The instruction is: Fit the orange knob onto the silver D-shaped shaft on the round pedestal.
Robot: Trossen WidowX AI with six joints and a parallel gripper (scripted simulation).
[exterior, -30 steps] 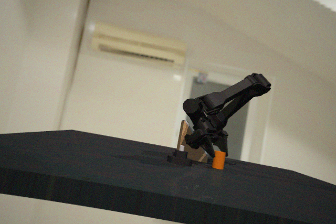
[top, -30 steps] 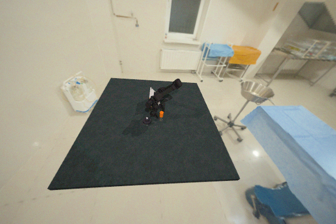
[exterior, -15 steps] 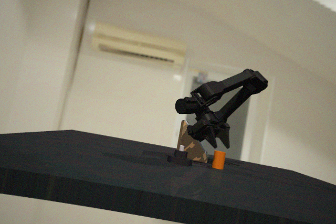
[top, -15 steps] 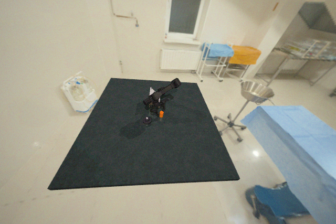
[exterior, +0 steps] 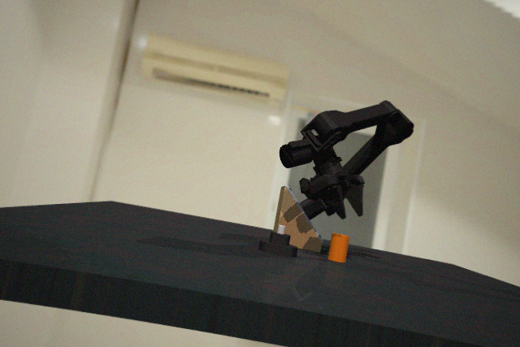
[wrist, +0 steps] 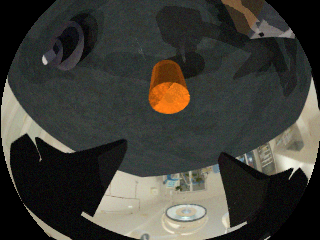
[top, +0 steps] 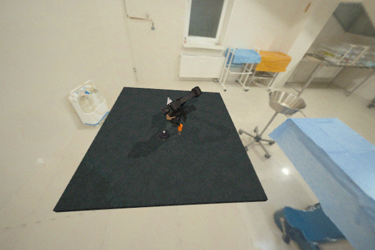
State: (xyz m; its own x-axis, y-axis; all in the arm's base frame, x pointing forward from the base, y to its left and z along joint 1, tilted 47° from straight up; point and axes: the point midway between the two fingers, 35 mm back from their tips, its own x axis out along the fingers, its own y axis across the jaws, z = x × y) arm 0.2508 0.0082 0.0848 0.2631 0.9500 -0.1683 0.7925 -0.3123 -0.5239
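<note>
Right now the orange knob is 6 cm below my gripper tip, 2 cm to the right of it and 1 cm behind it. The rest, counted from my gripper tip: round black pedestal: 17 cm to the right, 8 cm below, 7 cm ahead.
</note>
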